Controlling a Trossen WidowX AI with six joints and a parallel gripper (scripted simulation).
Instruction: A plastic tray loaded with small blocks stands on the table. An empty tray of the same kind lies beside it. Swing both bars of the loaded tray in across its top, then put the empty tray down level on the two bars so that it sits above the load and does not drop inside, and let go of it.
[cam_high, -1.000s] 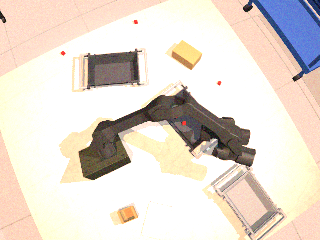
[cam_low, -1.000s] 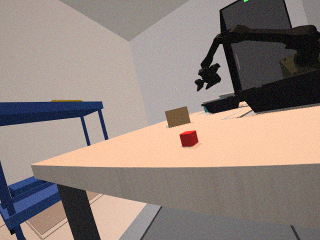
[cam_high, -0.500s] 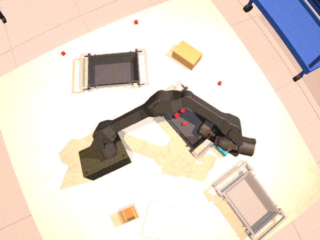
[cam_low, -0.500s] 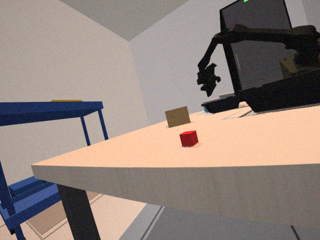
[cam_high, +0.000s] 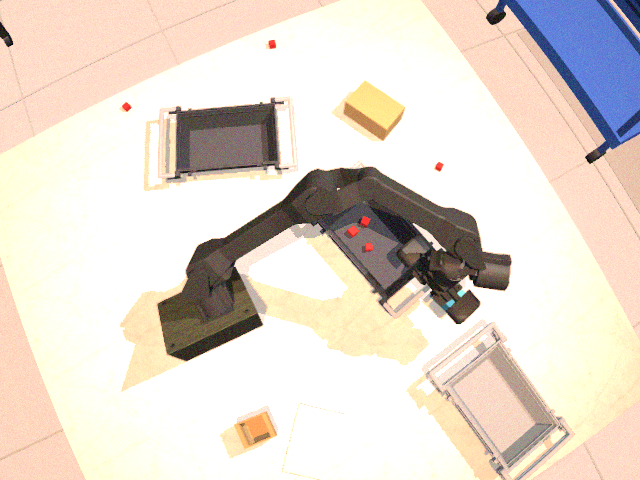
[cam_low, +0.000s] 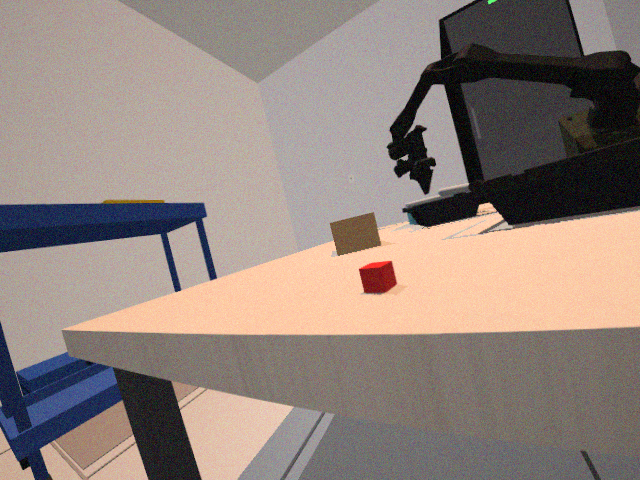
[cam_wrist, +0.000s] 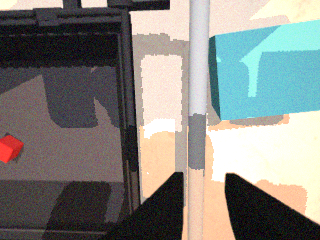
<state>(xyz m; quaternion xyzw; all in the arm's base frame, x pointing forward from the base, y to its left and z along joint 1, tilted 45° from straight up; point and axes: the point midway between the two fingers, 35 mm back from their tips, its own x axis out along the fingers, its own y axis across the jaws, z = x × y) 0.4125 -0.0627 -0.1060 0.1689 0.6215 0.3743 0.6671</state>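
The cyan block lies 70 mm below my gripper tip, 50 mm ahead of it and 30 mm to the right of it.
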